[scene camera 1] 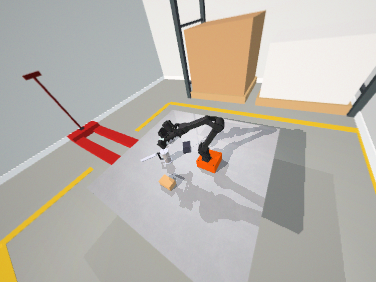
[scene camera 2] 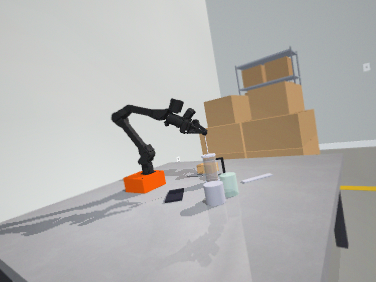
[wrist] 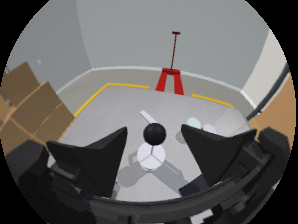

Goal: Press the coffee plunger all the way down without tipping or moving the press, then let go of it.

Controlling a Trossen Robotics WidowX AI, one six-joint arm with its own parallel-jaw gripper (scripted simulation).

Labels:
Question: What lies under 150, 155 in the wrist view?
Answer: A coffee press.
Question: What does my gripper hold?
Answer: Nothing.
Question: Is my gripper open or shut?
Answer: Open.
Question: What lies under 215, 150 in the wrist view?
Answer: My gripper.

